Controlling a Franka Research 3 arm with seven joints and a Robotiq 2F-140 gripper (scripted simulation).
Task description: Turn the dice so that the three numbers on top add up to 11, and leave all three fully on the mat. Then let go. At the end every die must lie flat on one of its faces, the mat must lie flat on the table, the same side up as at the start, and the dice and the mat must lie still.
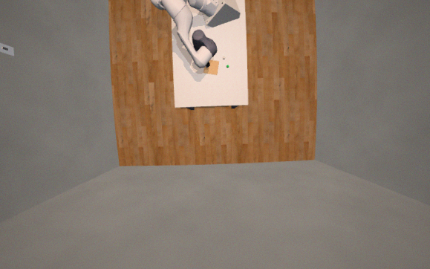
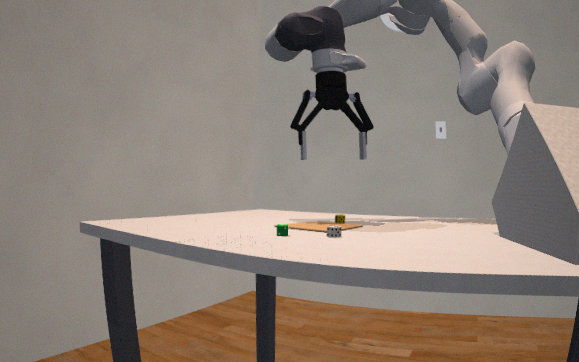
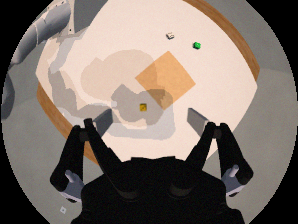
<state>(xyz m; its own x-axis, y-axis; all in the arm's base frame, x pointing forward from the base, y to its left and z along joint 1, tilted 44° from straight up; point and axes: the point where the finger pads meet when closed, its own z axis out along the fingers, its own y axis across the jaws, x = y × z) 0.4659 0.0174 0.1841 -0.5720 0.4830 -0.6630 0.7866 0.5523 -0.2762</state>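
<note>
Now: the yellow die 1 cm behind my hand, 3 cm to the right of it and 15 cm below it. Also, from my hand: white die: 8 cm behind, 21 cm to the left, 15 cm below; then green die: 1 cm ahead, 24 cm to the left, 15 cm below; then tan mat: 8 cm to the left, 16 cm below.
</note>
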